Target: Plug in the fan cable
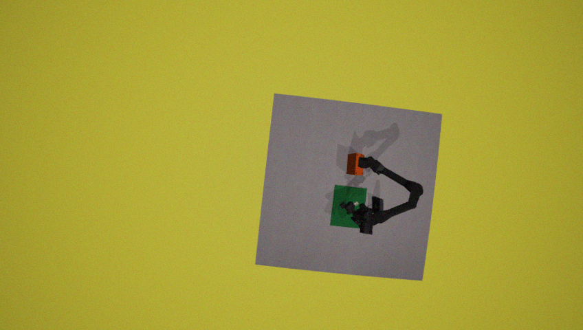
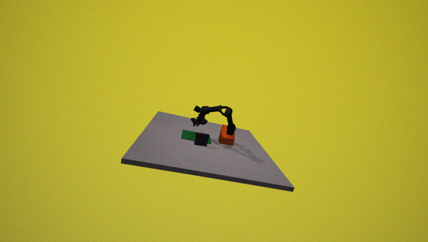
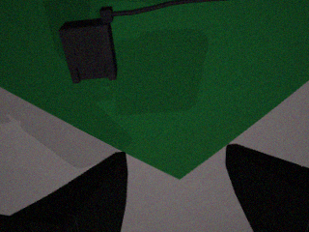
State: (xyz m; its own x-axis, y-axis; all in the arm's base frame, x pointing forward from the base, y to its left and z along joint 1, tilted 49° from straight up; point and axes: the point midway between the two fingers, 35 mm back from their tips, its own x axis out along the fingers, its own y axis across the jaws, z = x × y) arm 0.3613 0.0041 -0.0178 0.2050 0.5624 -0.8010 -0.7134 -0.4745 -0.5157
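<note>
My gripper tip is 40 mm past the fan plug, 20 mm to the left of it and 90 mm above it. Also, from my gripper tip: black fan 80 mm behind, 200 mm to the left, 40 mm below; white four-pin header 70 mm behind, 70 mm to the left, 100 mm below; green board 40 mm behind, 20 mm to the left, 120 mm below.
</note>
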